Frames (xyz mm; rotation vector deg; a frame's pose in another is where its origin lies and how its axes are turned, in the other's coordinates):
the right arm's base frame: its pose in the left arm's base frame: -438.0 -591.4 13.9 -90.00 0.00 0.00
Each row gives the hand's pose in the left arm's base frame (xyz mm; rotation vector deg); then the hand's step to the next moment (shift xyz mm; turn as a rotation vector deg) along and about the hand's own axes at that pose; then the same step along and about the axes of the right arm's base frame.
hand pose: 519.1 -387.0 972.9 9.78 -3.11 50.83
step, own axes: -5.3 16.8 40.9 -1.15 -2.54 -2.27
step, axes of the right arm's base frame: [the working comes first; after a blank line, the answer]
step, axes of the left arm's base frame: -15.4 -0.6 41.8 1.19 -2.07 -2.69

-15.4 -41.8 -0.6 1.19 2.69 -2.07
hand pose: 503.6 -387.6 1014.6 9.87 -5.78 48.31
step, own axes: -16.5 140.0 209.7 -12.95 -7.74 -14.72
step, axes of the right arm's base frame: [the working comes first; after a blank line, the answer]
step, axes of the left arm's base frame: -120.2 39.1 218.8 -2.46 -11.73 -17.34

-120.2 -218.8 39.1 -2.46 17.34 -11.73
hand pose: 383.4 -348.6 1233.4 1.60 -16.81 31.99
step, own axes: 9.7 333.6 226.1 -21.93 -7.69 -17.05
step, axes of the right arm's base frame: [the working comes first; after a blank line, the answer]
step, axes of the left arm's base frame: -227.9 264.4 201.6 -9.12 -16.09 -22.11

-227.9 -201.6 264.4 -9.12 22.11 -16.09
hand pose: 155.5 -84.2 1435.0 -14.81 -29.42 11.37
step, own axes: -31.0 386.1 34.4 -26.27 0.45 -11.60
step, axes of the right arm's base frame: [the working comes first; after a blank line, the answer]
step, axes of the left arm's base frame: -91.0 365.1 -98.1 -16.58 -8.41 -21.89

-91.0 98.1 365.1 -16.58 21.89 -8.41
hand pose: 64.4 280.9 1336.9 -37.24 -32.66 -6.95
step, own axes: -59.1 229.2 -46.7 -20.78 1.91 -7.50
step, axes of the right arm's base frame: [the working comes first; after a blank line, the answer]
step, axes of the left arm's base frame: 36.2 150.1 -185.4 -13.46 -4.40 -17.06

36.2 185.4 150.1 -13.46 17.06 -4.40
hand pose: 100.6 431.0 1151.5 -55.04 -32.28 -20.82
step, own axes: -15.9 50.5 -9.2 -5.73 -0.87 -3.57
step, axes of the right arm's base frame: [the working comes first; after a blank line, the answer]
step, axes of the left arm's base frame: 16.5 19.7 -47.2 -4.01 -3.23 -4.45

16.5 47.2 19.7 -4.01 4.45 -3.23
